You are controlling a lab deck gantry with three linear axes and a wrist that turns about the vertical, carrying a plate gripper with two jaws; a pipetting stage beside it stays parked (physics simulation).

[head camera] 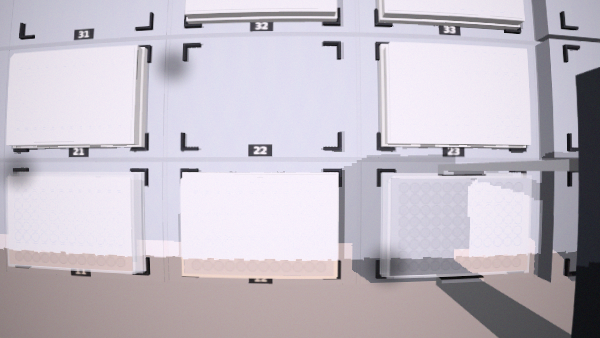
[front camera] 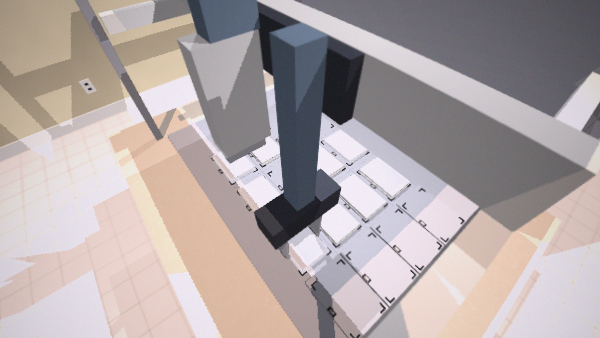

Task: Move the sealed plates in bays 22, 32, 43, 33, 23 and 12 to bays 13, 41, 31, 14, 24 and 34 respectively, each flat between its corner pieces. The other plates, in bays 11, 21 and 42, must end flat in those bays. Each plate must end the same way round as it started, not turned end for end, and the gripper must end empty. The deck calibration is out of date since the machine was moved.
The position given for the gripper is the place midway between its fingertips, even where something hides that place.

Labels:
gripper: head camera 458, 224; front camera 299, 241
clear sealed plate: head camera; front camera
same spot on clear sealed plate: [front camera: 306, 249] = [head camera: 494, 226]

